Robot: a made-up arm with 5 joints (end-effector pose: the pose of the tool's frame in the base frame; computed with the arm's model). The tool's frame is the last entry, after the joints.
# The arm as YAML. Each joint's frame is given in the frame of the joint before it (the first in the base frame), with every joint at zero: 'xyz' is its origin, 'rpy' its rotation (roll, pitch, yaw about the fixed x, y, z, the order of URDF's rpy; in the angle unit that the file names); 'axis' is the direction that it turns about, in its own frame. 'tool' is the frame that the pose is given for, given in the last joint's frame.
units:
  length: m
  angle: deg
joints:
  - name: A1
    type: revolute
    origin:
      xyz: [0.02, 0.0, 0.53]
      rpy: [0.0, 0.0, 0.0]
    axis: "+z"
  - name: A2
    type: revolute
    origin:
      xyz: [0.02, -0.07, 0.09]
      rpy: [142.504, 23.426, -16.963]
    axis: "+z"
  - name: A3
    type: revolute
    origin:
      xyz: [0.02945, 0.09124, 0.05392]
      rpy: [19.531, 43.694, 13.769]
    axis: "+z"
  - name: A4
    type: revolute
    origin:
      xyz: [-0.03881, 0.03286, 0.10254]
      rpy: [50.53, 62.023, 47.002]
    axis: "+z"
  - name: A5
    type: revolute
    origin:
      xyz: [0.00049, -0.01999, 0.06]
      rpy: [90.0, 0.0, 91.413]
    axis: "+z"
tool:
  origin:
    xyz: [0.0, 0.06, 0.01]
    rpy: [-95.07, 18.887, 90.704]
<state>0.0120 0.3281 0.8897 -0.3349 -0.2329</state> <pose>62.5 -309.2 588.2 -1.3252 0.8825 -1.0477</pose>
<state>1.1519 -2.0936 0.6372 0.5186 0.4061</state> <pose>-4.9 27.9 432.7 0.2133 0.2669 2.6778</pose>
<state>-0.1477 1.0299 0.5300 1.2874 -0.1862</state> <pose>-95.4 -279.1 662.6 -0.6209 -0.4029 -1.1032</pose>
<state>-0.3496 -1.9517 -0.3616 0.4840 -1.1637</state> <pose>22.7 25.8 400.3 -0.6646 0.7636 1.7533</pose>
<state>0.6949 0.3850 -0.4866 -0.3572 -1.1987</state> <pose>254.1 -173.5 599.7 -1.9968 0.1856 -0.5198</pose>
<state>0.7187 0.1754 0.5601 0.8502 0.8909</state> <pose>239.0 -149.2 615.6 -0.7582 -1.1248 0.4827</pose>
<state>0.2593 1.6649 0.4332 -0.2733 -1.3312</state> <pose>-111.1 -231.3 632.7 -0.0340 0.6540 -2.5169</pose>
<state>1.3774 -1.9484 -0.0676 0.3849 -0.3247</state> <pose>-21.3 9.2 426.8 0.3340 0.0554 -2.8771</pose>
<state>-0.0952 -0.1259 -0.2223 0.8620 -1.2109</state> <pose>106.2 -268.0 491.9 -0.6275 1.3105 0.1154</pose>
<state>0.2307 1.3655 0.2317 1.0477 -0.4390</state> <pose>-27.0 -284.6 675.0 -0.7382 -0.1462 -0.9963</pose>
